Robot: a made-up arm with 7 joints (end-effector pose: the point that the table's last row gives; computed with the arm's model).
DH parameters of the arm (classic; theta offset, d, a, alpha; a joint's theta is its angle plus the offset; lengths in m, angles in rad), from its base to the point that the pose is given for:
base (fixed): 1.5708 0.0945 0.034 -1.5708
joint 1: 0 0.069 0.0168 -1.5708
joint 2: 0.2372 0 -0.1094 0
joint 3: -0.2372 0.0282 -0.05 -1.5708
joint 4: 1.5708 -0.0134 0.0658 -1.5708
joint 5: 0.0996 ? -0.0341 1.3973
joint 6: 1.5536 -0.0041 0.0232 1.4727
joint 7: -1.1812 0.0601 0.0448 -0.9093
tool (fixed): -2.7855 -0.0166 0 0
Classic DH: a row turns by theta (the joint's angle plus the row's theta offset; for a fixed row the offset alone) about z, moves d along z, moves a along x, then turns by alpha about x.
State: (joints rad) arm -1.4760 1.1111 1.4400 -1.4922 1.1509 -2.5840 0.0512
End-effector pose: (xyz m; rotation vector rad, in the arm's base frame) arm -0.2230 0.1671 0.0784 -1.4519 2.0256 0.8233
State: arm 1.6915 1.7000 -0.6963 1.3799 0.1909 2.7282 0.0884
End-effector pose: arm -0.1856 0.0480 0.0136 -1.6320 0.3487 -1.8414
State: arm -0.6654 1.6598 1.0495 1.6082 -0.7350 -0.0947 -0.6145
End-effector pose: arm -0.2083 0.1808 0.2432 -1.3338 2.0015 1.9218
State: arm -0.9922 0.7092 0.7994 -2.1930 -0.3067 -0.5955 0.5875
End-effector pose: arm -0.1421 0.1366 0.0215 0.2073 2.4471 -0.3192
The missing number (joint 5, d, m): -0.0461
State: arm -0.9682 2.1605 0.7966 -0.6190 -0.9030 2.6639 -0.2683
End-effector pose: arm -0.0340 0.1156 0.1739 1.1749 2.2160 1.8708
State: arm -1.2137 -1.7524 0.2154 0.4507 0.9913 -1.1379 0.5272
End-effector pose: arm 0.0394 -0.0342 0.0696 1.1724 -1.3057 1.6836
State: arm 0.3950 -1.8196 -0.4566 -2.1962 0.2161 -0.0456 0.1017
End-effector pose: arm 0.0888 -0.0271 0.0222 1.5309 0.8264 -2.6109
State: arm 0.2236 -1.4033 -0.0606 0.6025 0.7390 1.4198 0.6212
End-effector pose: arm 0.0789 0.0079 0.0501 -2.1275 0.1201 -1.2250
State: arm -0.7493 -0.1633 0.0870 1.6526 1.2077 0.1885 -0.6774
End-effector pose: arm -0.1122 -0.1093 -0.0188 -2.0901 1.1983 1.3884
